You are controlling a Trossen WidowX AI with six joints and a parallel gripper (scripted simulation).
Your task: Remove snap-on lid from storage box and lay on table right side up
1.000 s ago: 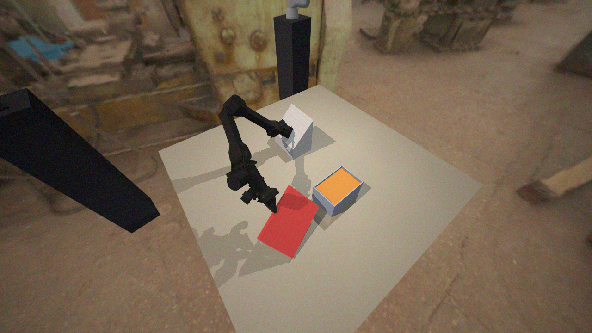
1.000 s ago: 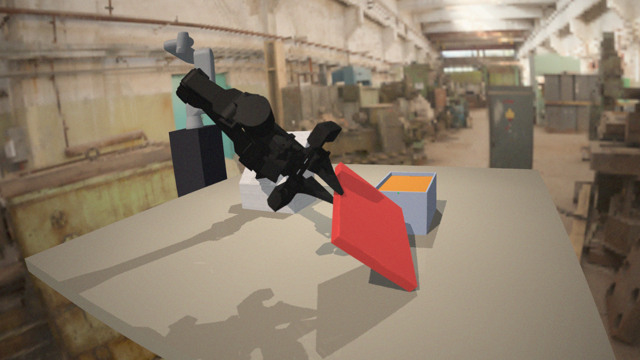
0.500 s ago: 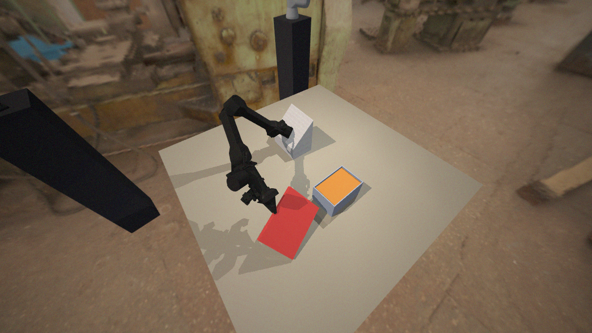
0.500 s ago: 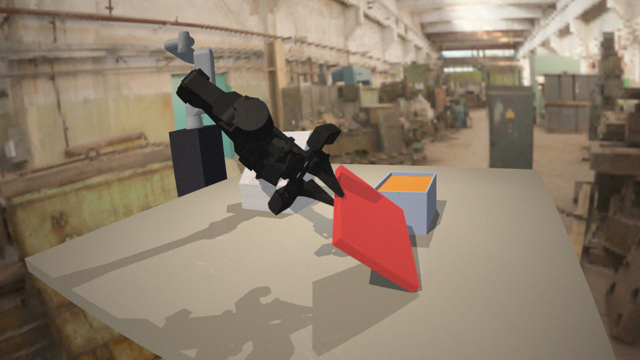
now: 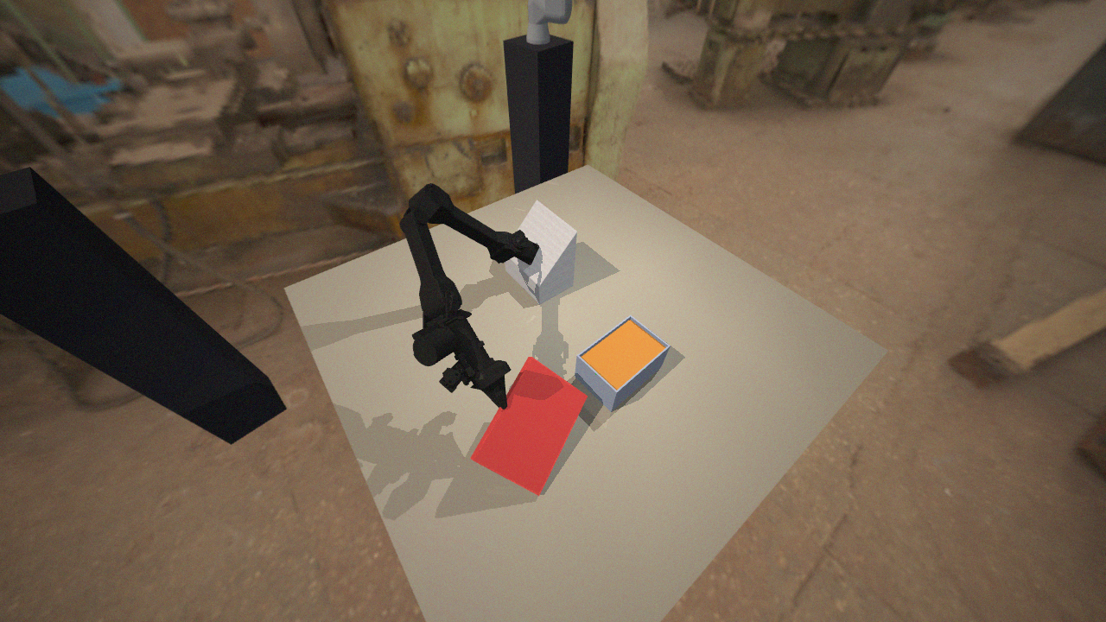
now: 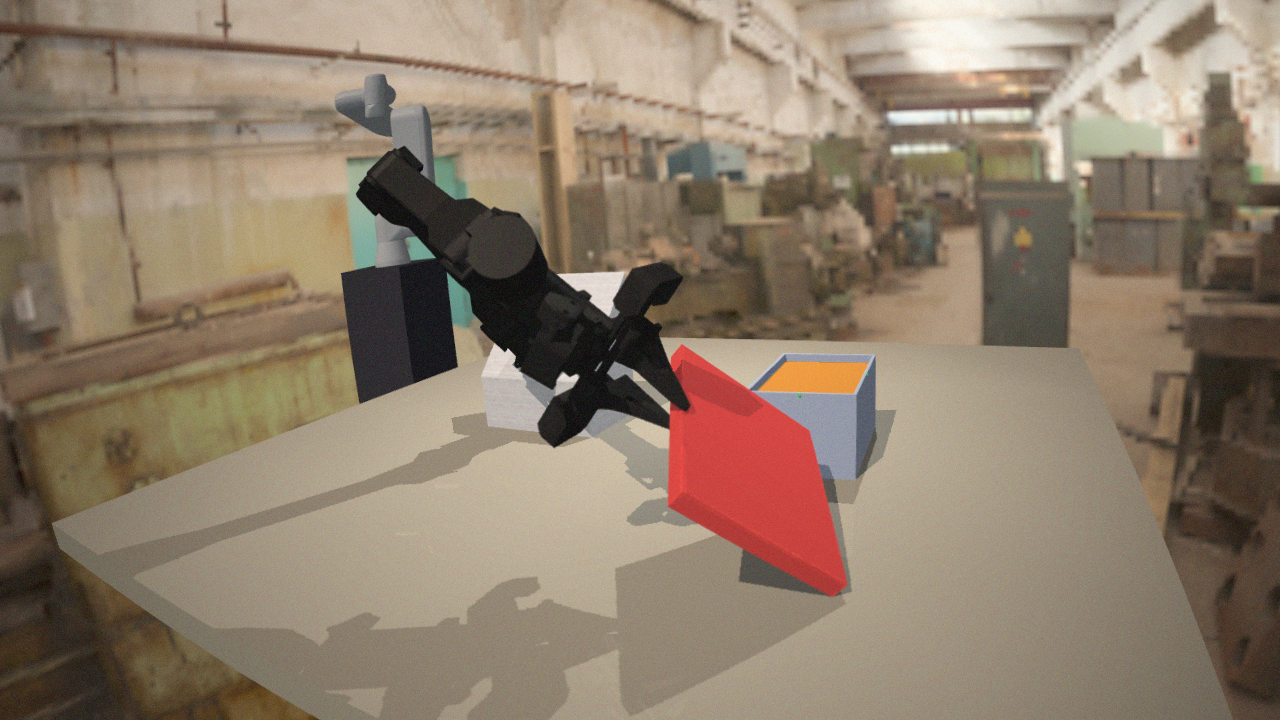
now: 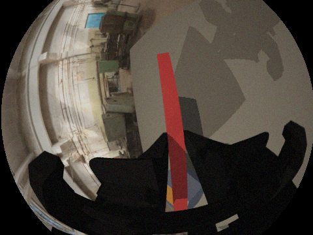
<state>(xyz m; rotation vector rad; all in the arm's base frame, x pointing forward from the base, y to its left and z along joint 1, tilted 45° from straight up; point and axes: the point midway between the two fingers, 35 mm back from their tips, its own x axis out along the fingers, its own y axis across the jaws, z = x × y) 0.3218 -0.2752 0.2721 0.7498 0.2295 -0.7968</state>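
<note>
The red lid lies 60 mm ahead of my gripper tip, 50 mm below it and 30 mm to the left of it. From my gripper tip the other things lie so: blue storage box (320 mm to the left, 90 mm below, 80 mm ahead).
</note>
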